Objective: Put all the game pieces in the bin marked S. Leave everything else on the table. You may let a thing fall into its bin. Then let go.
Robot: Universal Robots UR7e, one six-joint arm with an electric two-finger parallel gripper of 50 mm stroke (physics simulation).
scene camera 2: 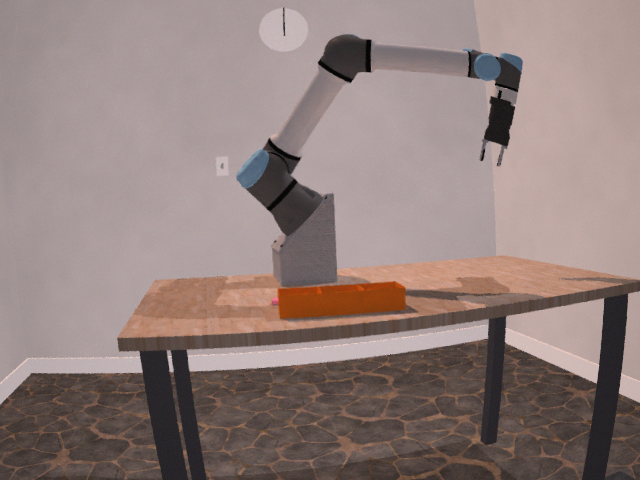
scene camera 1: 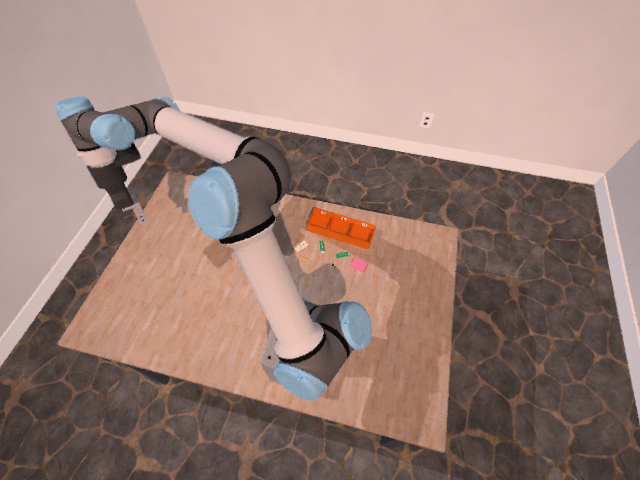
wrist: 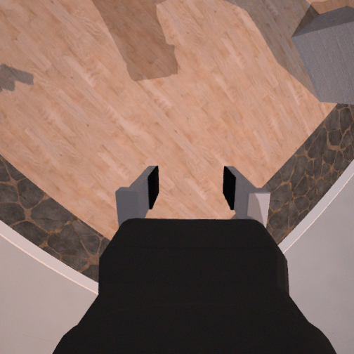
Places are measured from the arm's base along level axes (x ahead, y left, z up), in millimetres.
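Pixels of known places: gripper, fingertip midpoint: (scene camera 2: 489, 163) (scene camera 1: 142, 217); arm's base, link origin: (scene camera 2: 304, 216).
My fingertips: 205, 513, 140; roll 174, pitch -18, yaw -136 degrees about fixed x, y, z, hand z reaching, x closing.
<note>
For each thing: its middle in the pictures, then the offset to it from my fingertips, as dx, dy, dz. Level surfaces: height alone.
- orange three-compartment bin, body centre: (scene camera 2: 340, 299) (scene camera 1: 341, 228) +265, -570, -297
- cream piece with dark marks, body centre: (scene camera 1: 301, 246) +168, -430, -317
- upright-lying green piece, body centre: (scene camera 1: 322, 247) +177, -510, -313
- pink block, body centre: (scene camera 2: 284, 301) (scene camera 1: 358, 264) +125, -657, -315
- thin yellow piece, body centre: (scene camera 1: 305, 259) +114, -456, -315
- table, surface height: dz -321
An orange three-compartment bin (scene camera 1: 338, 236) (scene camera 2: 341, 303) stands near the table's far edge in the first scene view; its small white labels are too blurred to read, so I cannot tell which is S. Small pieces lie beside it: a cream piece with dark marks (scene camera 1: 300, 246), an upright-lying green piece (scene camera 1: 322, 246) and another green piece (scene camera 1: 342, 254), both with light marks. The compartments look empty. My gripper (scene camera 1: 138, 213) (scene camera 2: 490, 161) (wrist: 190, 179) is open and empty, high above the table's far left part, well away from the pieces.
A pink block (scene camera 1: 358, 264) (scene camera 2: 275, 301), a thin yellow piece (scene camera 1: 305, 259) and a tiny dark and yellow piece (scene camera 1: 332, 265) lie near the others on the table (scene camera 1: 170, 289) (scene camera 2: 206, 330). The grey robot base (scene camera 2: 309, 258) (wrist: 330, 60) stands on the table.
</note>
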